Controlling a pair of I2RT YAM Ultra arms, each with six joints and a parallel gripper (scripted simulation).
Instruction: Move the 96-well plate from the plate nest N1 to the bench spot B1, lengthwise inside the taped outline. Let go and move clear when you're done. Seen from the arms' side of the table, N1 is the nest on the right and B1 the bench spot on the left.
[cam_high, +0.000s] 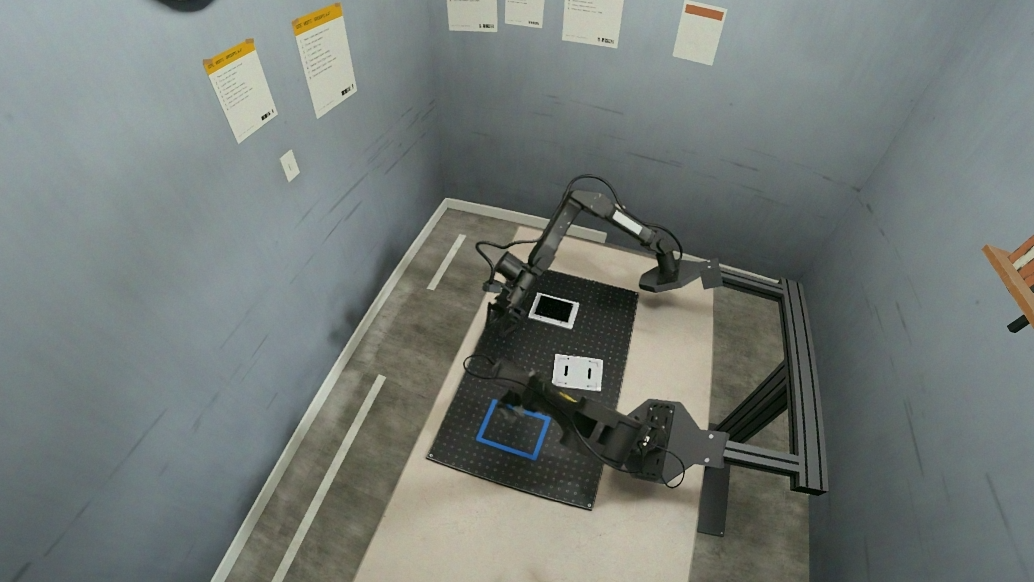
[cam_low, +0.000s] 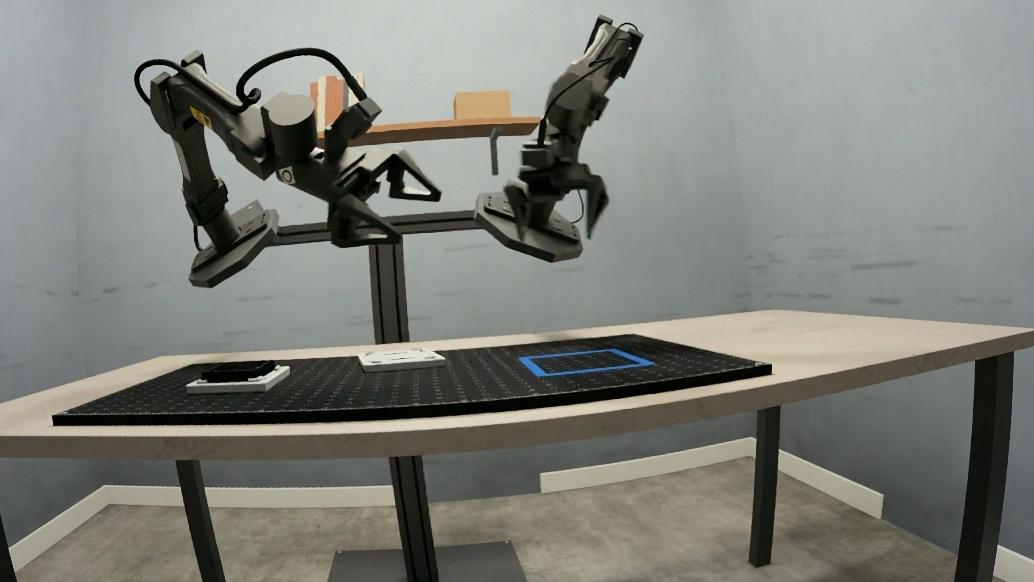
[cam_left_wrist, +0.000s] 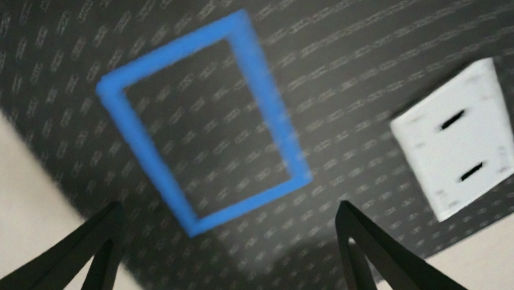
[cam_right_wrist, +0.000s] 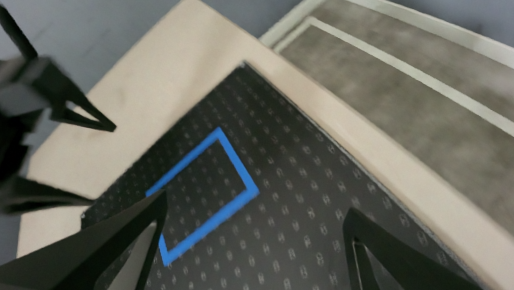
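The black 96-well plate lies 140 mm behind my right hand, 270 mm to the right of it and 180 mm below it.
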